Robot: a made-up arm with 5 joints.
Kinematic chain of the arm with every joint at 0, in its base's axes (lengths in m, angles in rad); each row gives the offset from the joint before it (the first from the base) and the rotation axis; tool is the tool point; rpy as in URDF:
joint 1: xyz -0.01 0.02 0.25 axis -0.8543 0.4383 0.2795
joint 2: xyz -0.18 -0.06 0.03 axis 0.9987 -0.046 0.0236
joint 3: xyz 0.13 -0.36 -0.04 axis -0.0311 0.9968 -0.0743
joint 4: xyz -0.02 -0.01 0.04 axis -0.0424 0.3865 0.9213
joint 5: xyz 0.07 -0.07 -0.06 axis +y
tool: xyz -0.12 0.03 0.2 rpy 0 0 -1.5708
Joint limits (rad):
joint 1: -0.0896..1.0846
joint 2: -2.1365..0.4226
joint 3: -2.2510..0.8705
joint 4: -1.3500..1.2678
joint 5: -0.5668..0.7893
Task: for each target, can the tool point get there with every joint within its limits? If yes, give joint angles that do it. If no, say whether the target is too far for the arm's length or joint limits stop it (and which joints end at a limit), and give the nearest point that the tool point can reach.
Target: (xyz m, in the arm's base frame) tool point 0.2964 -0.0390 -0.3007
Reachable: no: joint limits stop it (at a limit: joint 1, joint 2, joint 3, joint 5) | nearest point 0.0141 -0.2483 -0.0658 | short by 0.423 m
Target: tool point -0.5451 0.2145 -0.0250
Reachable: no: joint limits stop it (at a limit: joint 1, joint 2, joint 5) | nearest point -0.1645 0.3306 0.2561 | short by 0.487 m
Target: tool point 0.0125 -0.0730 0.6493
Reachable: yes | joints 0.5759 -0.4470 -0.8294 0.9543 0.6276
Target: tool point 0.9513 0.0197 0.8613
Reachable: no: too far | nearest point 0.3863 0.0097 0.6409 | short by 0.607 m
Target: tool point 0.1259 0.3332 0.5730
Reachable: yes | joints 0.9099 -1.2538 0.4135 -0.4864 0.3505
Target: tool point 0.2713 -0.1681 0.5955
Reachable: yes | joints 0.8799 -0.0121 0.2347 0.2367 0.6568
